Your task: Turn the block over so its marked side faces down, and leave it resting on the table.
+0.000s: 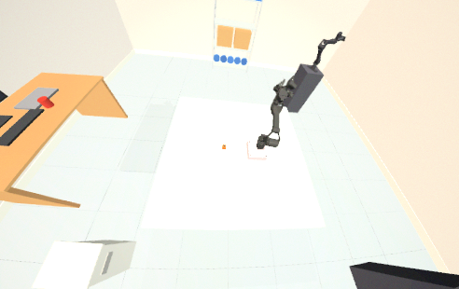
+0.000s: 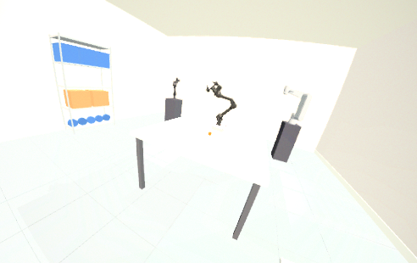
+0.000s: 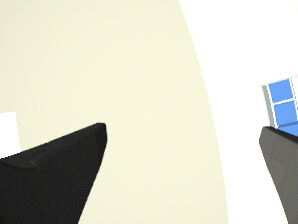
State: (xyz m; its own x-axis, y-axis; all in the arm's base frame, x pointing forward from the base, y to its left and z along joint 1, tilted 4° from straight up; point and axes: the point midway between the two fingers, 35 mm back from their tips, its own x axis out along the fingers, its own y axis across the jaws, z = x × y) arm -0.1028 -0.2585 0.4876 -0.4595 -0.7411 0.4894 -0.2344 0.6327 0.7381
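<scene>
Now: gripper tip 55 cm above the block, 43 cm short of it and 25 cm to the right of it.
</scene>
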